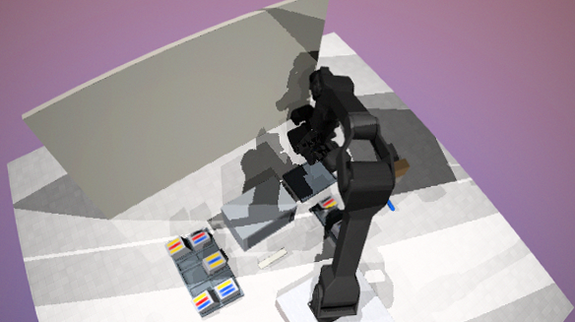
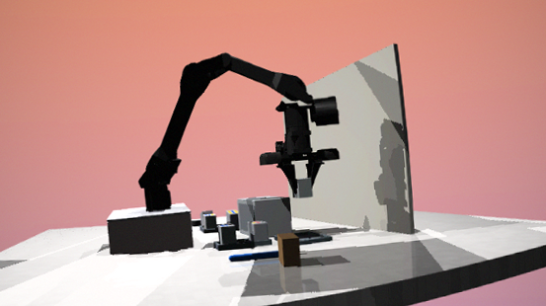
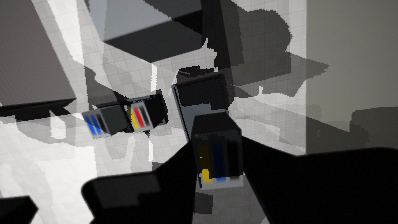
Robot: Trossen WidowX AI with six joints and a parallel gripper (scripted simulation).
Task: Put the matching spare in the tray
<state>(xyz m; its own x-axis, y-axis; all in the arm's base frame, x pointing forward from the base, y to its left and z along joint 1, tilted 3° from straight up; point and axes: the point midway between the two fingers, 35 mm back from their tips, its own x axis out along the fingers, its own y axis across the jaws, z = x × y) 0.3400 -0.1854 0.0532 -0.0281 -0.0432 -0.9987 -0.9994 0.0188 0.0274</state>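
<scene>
Now: the dark flat tray 10 mm behind my gripper tip and 110 mm below it. The rest, counted from my gripper tip: blue rod: 150 mm behind, 150 mm to the right, 110 mm below; grey box: 50 mm behind, 200 mm to the left, 60 mm below; brown block: 120 mm behind, 230 mm to the right, 90 mm below.
</scene>
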